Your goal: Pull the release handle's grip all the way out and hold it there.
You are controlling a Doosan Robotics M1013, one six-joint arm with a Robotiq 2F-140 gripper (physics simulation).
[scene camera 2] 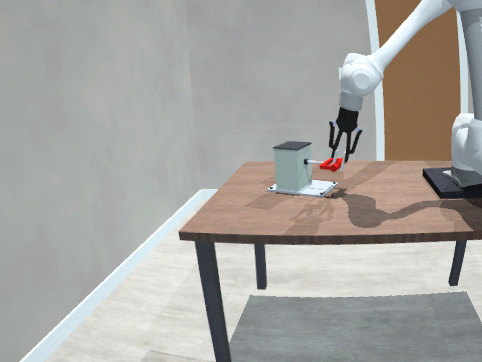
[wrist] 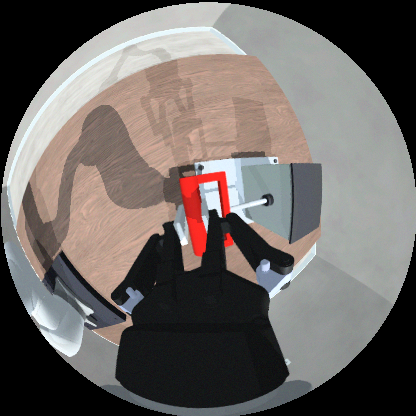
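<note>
The release handle's red grip (scene camera 2: 328,165) (wrist: 191,200) is a rectangular loop on a thin pale rod (scene camera 2: 315,161) (wrist: 251,204). The rod comes out of a black collar on the side of a grey-green box (scene camera 2: 292,169) (wrist: 267,186), with a stretch of rod showing between collar and grip. My gripper (scene camera 2: 339,160) (wrist: 194,209) points down and is shut on the grip's outer bar, with one finger inside the loop and the other on the outer side. The black finger parts hide some of the loop in the wrist view.
The box has a dark top (scene camera 2: 293,145) (wrist: 306,200) and stands on a white base plate (scene camera 2: 322,188) (wrist: 220,165) on the wooden table (scene camera 2: 225,220) (wrist: 210,75). The robot's black mounting plate (scene camera 2: 435,185) lies at the right in the scene view. Walls stand behind the table.
</note>
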